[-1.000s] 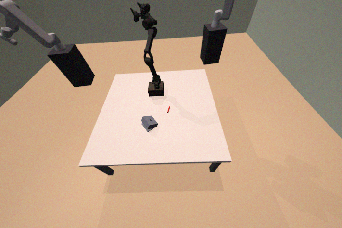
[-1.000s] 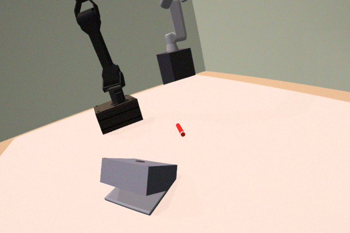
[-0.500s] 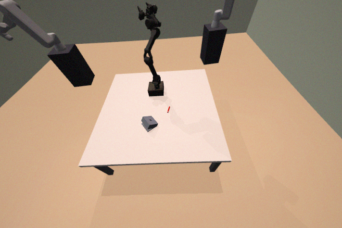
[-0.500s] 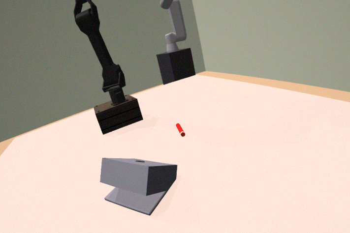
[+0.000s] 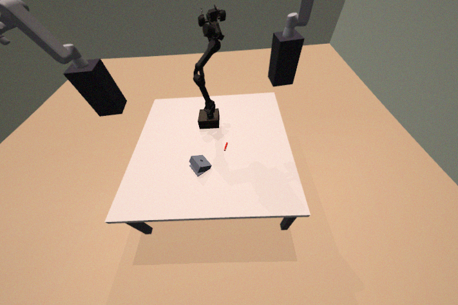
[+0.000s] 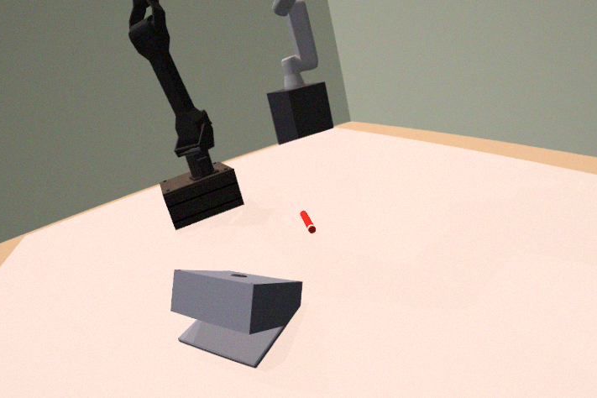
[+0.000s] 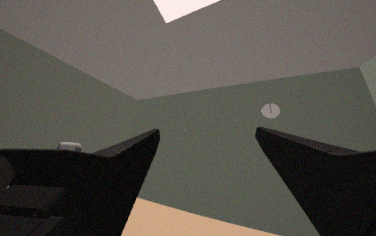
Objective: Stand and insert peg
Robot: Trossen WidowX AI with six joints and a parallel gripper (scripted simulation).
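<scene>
My gripper tip is 78 cm above the red peg, 59 cm short of it and 1 cm to the left of it. From my gripper tip the other things lie so: flat grey base plate 78 cm below, 74 cm ahead, 23 cm to the right; grey sloped panel 75 cm below, 73 cm ahead, 22 cm to the right.
</scene>
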